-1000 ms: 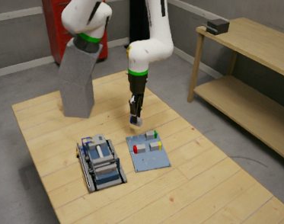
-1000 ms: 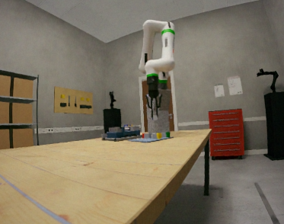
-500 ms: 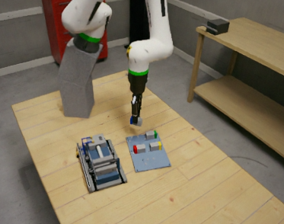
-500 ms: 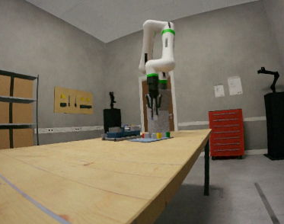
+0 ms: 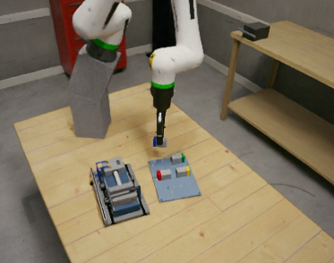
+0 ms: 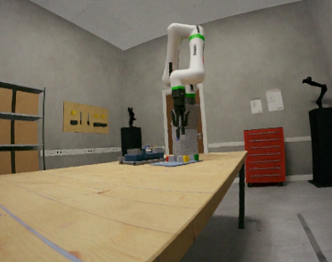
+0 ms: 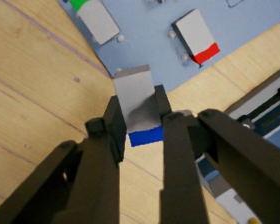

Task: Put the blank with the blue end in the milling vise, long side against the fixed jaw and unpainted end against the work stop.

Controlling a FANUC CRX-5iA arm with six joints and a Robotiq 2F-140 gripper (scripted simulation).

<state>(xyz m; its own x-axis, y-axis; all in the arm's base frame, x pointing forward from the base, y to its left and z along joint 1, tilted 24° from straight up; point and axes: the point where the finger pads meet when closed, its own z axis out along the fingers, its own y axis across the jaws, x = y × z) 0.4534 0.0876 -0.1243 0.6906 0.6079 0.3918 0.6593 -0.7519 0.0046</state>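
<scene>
My gripper is now 280 mm to the left of the light grey jaw block, 120 mm short of it and 110 mm above it. From my hand the other things lie so: green-ended blank 160 mm below, 80 mm to the left, 40 mm ahead; then red-ended blank 160 mm below, 80 mm ahead, 40 mm to the right; then yellow-ended blank 160 mm below, 120 mm ahead, 40 mm to the left.
</scene>
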